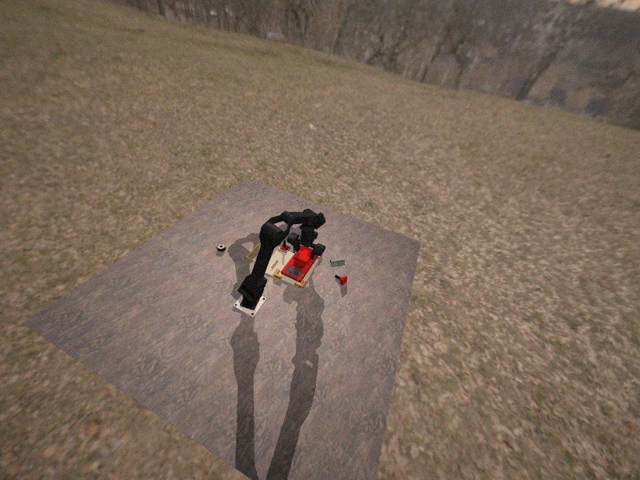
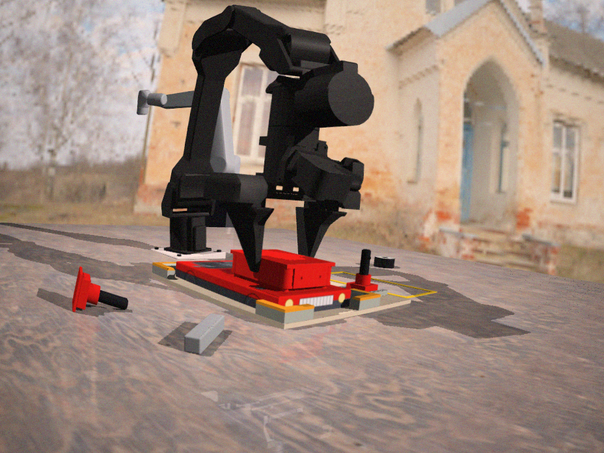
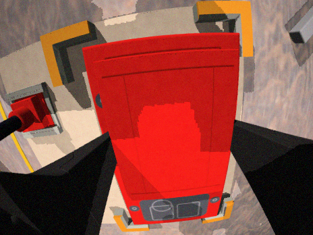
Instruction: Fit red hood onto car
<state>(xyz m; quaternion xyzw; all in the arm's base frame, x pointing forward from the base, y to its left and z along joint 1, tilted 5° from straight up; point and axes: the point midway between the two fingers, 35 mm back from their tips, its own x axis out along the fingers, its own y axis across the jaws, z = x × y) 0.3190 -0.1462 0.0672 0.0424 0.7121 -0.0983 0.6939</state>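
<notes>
The red hood is 1 cm above my gripper tip. Also, from my gripper tip: tan jig 4 cm to the left, 3 cm below, 3 cm behind; white engine block 1 cm below.
</notes>
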